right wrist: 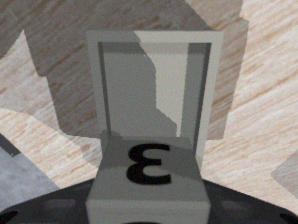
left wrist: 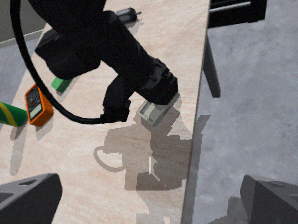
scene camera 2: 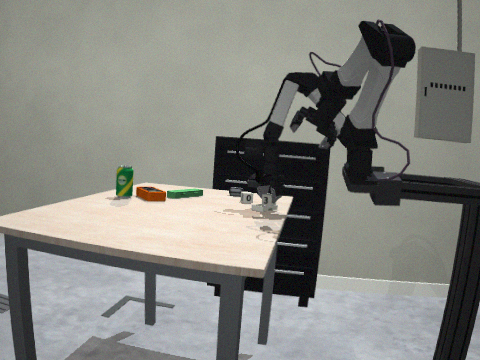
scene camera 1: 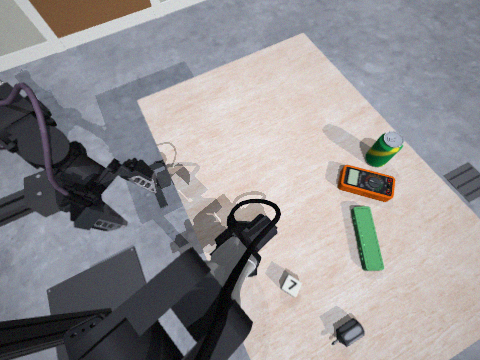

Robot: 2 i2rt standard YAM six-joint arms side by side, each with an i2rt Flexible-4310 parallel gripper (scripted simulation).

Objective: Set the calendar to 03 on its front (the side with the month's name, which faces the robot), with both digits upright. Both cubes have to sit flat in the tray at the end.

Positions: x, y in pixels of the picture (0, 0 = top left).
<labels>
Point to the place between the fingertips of the right gripper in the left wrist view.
At 161, 92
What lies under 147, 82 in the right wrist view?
A white tray.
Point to a green bar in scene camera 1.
At 371, 259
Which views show the left gripper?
The left wrist view, scene camera 2 and scene camera 1 only.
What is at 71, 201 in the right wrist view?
The right gripper.
</labels>
